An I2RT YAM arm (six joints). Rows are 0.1 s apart.
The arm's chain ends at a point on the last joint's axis. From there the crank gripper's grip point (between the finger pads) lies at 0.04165 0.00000 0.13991 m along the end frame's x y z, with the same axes.
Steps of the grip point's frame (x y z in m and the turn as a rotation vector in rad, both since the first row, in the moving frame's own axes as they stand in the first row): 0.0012, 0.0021, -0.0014, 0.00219, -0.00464, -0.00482; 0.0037, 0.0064, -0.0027, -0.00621, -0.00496, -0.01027; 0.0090, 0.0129, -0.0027, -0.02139, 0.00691, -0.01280; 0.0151, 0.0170, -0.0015, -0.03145, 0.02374, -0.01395; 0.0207, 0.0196, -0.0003, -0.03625, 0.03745, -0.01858; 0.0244, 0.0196, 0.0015, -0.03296, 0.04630, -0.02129; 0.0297, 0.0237, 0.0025, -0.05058, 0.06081, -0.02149
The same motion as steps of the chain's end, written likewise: 0.0019, 0.0026, -0.0016, 0.00219, -0.00464, -0.00482; 0.0044, 0.0060, -0.0029, -0.00621, -0.00496, -0.01027; 0.0080, 0.0104, -0.0024, -0.02139, 0.00691, -0.01280; 0.0118, 0.0132, -0.0004, -0.03145, 0.02374, -0.01395; 0.0155, 0.0154, 0.0014, -0.03625, 0.03745, -0.01858; 0.0179, 0.0160, 0.0036, -0.03296, 0.04630, -0.02129; 0.0212, 0.0177, 0.0054, -0.05058, 0.06081, -0.02149
